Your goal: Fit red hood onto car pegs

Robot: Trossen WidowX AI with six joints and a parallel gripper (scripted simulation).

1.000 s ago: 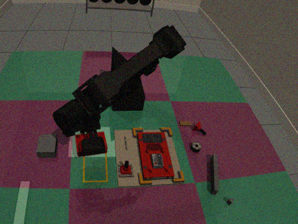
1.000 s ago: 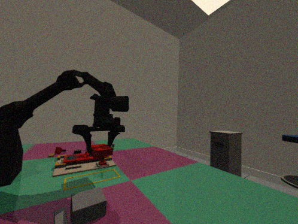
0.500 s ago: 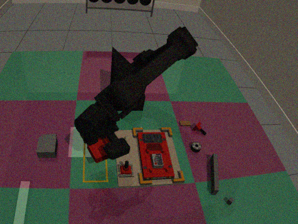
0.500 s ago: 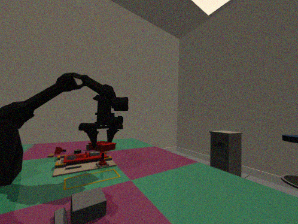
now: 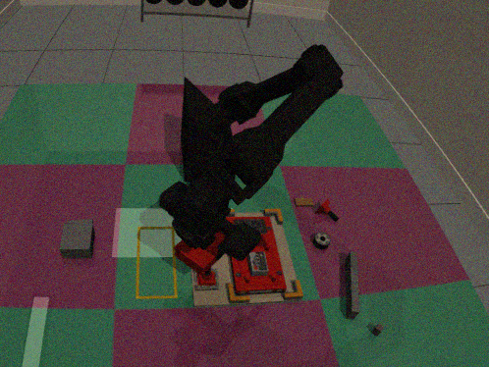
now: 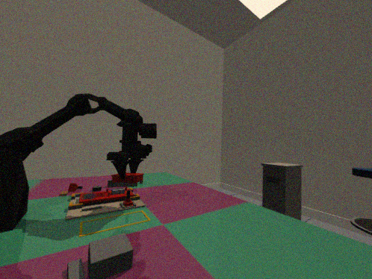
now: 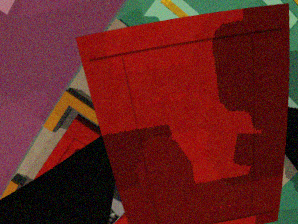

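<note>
Now: the grey engine block 130 mm to the left of my gripper tip and 90 mm below it. From my gripper tip the other things lie so: wheel (310 mm to the left, 100 mm below, 50 mm behind); then tan jig (120 mm to the left, 100 mm below, 40 mm behind); then red hood (10 mm above).
</note>
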